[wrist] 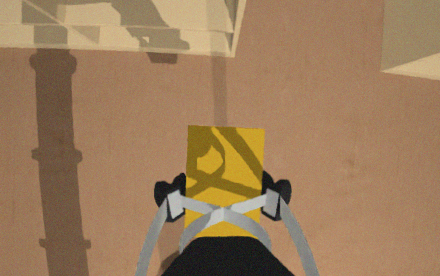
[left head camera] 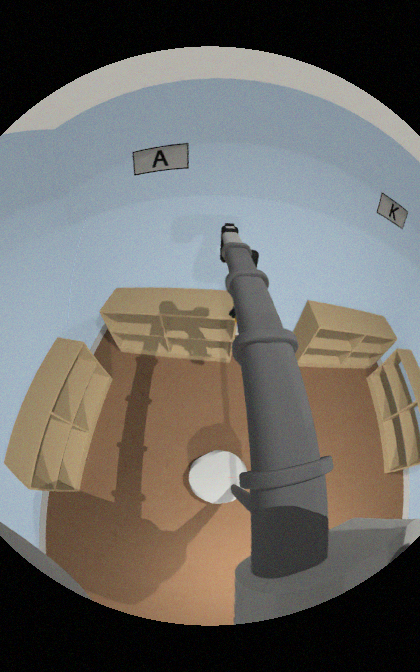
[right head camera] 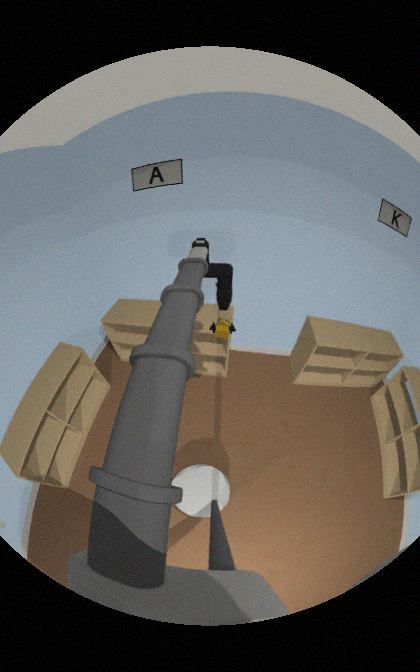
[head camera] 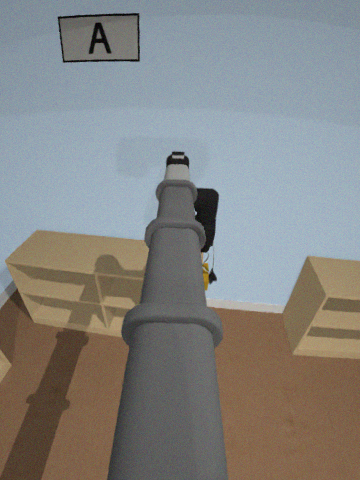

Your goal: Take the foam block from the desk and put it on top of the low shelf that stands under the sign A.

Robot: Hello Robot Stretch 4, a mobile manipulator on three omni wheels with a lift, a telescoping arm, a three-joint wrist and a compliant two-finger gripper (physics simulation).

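Places are measured from the robot's base along level axes (x ahead, y right, z down), in millimetres.
Pixels of known places: gripper, fingertip midpoint: [wrist: 222, 187].
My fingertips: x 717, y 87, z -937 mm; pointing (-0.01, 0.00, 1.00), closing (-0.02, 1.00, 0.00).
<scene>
For each thing: its middle in the pictures, then the offset to it from my fingertips. Level surfaces: height alone.
- yellow foam block, body centre: [wrist: 223, 178] [head camera: 199, 275] dz -19, dx +13, dy +1 mm
- low shelf, surface height: dz +885 mm
- sign A, body centre: [head camera: 98, 38] dz -785, dx +812, dy -494 mm
The yellow foam block [head camera: 205, 276] [right head camera: 223, 328] [wrist: 225, 160] is held between the two fingertips of my gripper [right head camera: 223, 328] [wrist: 222, 187], which is shut on it. In the wrist view the floor shows beyond the block, and the front of the low shelf [wrist: 150, 40] lies ahead at the top left. In the right head view the block overlaps the right end of the low shelf [head camera: 85, 247] [left head camera: 175, 300] [right head camera: 131, 312]. The shelf stands below the sign A [head camera: 100, 38] [left head camera: 160, 159] [right head camera: 157, 175]. The desk does not show in these views.
Another low shelf [head camera: 305, 300] [left head camera: 350, 320] [right head camera: 350, 332] stands to the right, under sign K [left head camera: 392, 210] [right head camera: 395, 217]. More shelves stand at the far left [left head camera: 45, 390] [right head camera: 40, 395] and far right [left head camera: 410, 370] [right head camera: 410, 385]. A white round object [left head camera: 215, 477] [right head camera: 200, 492] is near the arm.
</scene>
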